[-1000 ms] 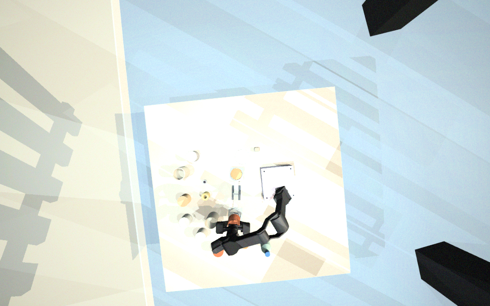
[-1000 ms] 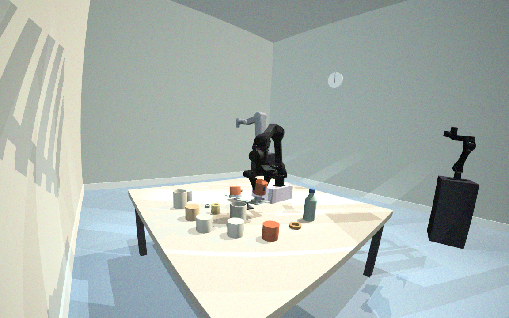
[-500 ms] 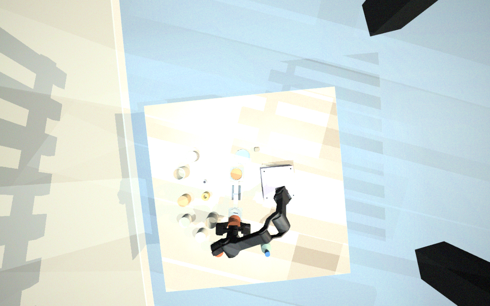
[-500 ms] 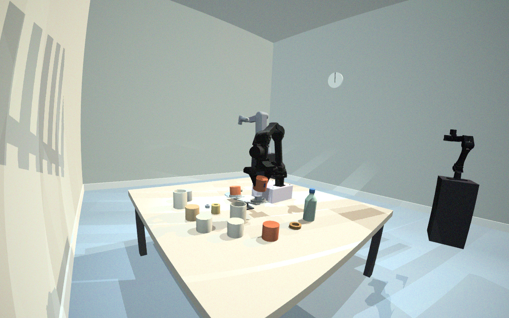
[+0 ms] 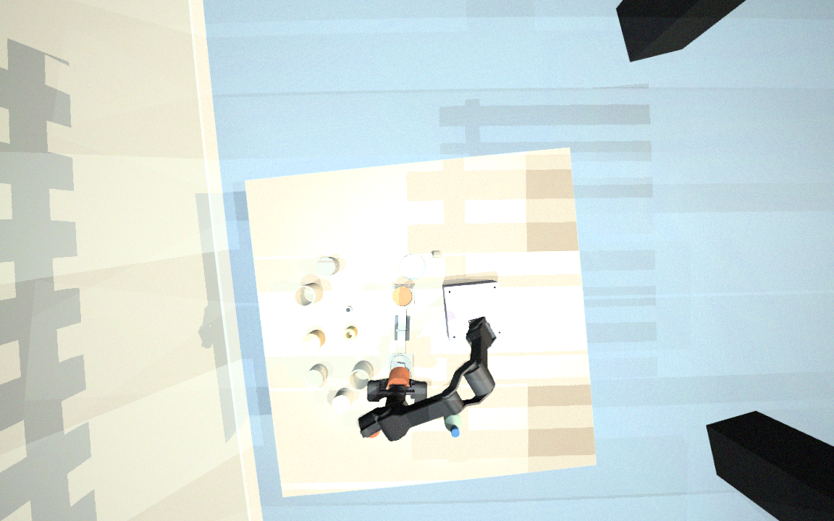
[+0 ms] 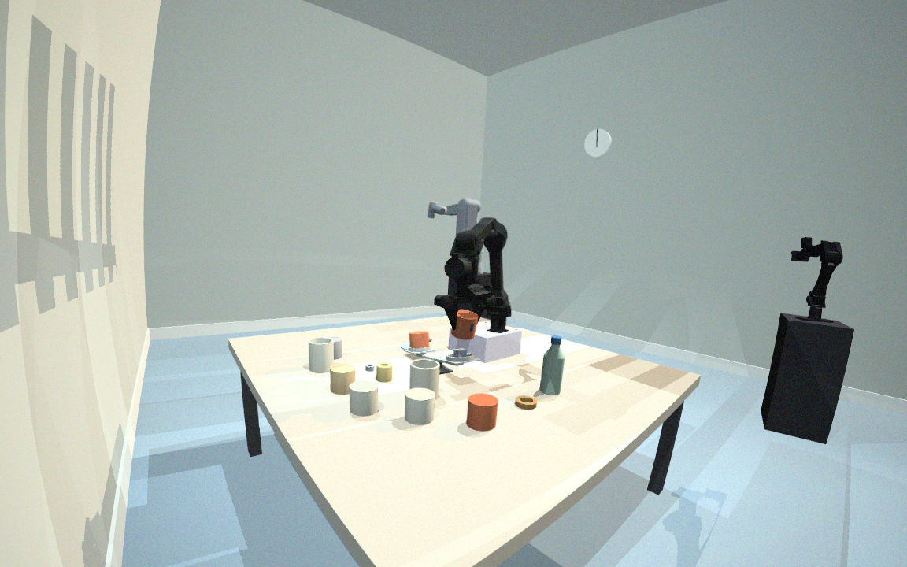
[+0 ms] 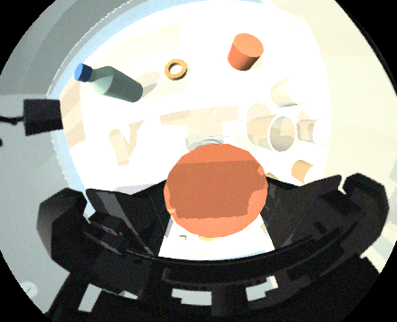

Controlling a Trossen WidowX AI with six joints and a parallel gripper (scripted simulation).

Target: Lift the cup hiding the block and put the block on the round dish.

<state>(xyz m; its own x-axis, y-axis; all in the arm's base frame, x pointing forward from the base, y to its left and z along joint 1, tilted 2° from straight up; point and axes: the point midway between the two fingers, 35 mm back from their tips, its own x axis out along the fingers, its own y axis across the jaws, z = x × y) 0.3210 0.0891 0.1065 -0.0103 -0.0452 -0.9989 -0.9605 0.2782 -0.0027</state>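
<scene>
My gripper tip is now 80 mm above the pale grey-blue block and 10 mm to the left of it. Round my gripper tip: bottle 230 mm to the left, 140 mm behind, 60 mm below; round white dish 360 mm to the right, 170 mm below, 140 mm behind; orange ring 230 mm to the left, 160 mm below.
</scene>
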